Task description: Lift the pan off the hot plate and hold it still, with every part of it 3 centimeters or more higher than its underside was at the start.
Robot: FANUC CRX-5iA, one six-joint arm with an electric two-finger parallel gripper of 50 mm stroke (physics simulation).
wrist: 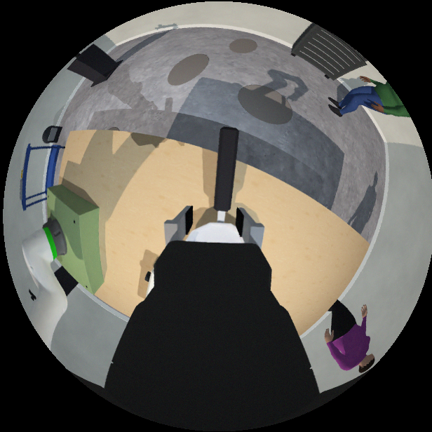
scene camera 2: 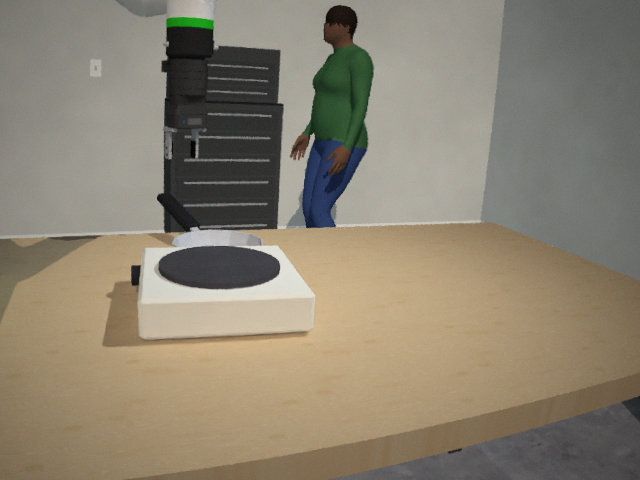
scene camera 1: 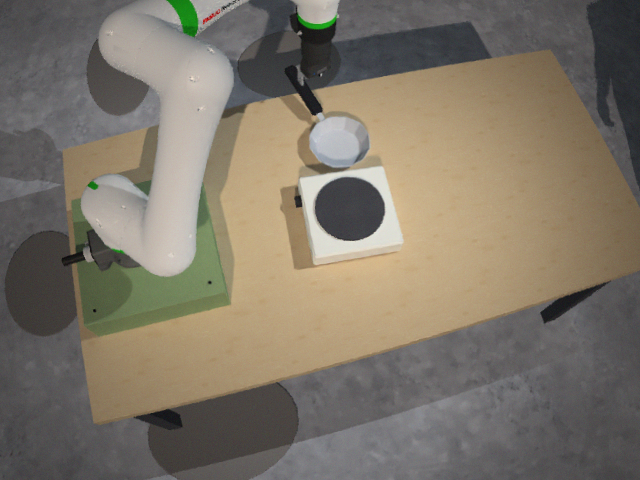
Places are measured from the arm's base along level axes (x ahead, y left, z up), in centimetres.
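Where they show: gripper, fingertip midpoint: [scene camera 2: 181,158] [scene camera 1: 309,78].
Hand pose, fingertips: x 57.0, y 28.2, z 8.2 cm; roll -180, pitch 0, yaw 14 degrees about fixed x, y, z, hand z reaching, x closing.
Things, the pixels of their top centre, and the offset from my fingertips.
- black handle, top centre: [scene camera 2: 177,199] [scene camera 1: 303,84] dy +6.4, dx +0.4, dz -10.1 cm
- white hot plate, top centre: [scene camera 2: 214,262] [scene camera 1: 347,207] dy -35.6, dx -1.7, dz -11.4 cm
- hot plate's black knob, top centre: [scene camera 2: 136,265] [scene camera 1: 298,198] dy -27.9, dx -12.7, dz -13.6 cm
The pan, with a pale grey bowl [scene camera 1: 338,143] [scene camera 2: 219,238] [wrist: 215,235] and a black handle [scene camera 1: 303,91] [scene camera 2: 178,211] [wrist: 226,170], rests on the table behind the white hot plate [scene camera 1: 393,241] [scene camera 2: 224,316] [wrist: 151,284], off its dark disc [scene camera 1: 349,208] [scene camera 2: 219,266]. The handle slants up and away, over the table's back edge. My gripper [scene camera 1: 311,77] [scene camera 2: 181,157] [wrist: 214,215] is open and empty, pointing down. It hangs above the handle in the scene camera 2 view. In the wrist view the handle's bowl end shows between the fingers. Its body hides much of the bowl there.
The green base block [scene camera 1: 155,289] [wrist: 90,245] carries the arm at the table's left end. The hot plate's black knob [scene camera 1: 298,201] [scene camera 2: 135,274] sticks out on its left side. A dark drawer cabinet [scene camera 2: 237,155] [wrist: 327,50] and a person in green [scene camera 2: 342,95] are beyond the table.
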